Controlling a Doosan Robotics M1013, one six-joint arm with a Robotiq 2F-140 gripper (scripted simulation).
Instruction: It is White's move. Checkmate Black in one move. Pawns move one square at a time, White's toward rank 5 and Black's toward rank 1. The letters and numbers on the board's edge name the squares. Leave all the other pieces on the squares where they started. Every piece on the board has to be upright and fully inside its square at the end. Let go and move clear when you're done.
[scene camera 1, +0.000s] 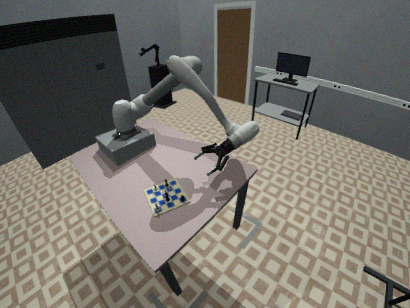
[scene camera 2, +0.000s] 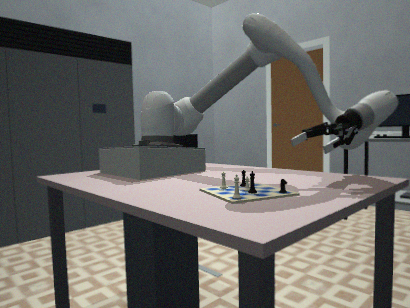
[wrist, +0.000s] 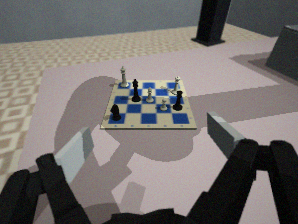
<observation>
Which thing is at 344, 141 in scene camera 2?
My gripper.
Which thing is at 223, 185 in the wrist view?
My gripper.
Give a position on a blue-and-cream chessboard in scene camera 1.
At 158, 196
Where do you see a blue-and-cream chessboard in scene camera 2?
264, 192
</observation>
